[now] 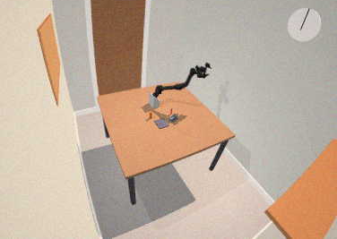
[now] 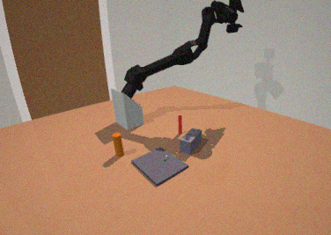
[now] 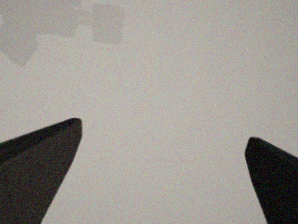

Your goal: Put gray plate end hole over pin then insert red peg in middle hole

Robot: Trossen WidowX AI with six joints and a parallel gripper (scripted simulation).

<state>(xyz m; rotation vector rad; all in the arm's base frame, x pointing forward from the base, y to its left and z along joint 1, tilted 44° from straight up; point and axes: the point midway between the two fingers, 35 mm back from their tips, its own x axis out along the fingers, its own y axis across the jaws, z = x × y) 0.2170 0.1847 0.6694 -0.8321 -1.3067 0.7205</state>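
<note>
Right now my gripper tip is 560 mm to the left of the gray plate, 450 mm above it and 130 mm short of it. Round my gripper tip: peg (780 mm to the right, 450 mm below); then base (690 mm to the right, 480 mm below, 130 mm ahead).
</note>
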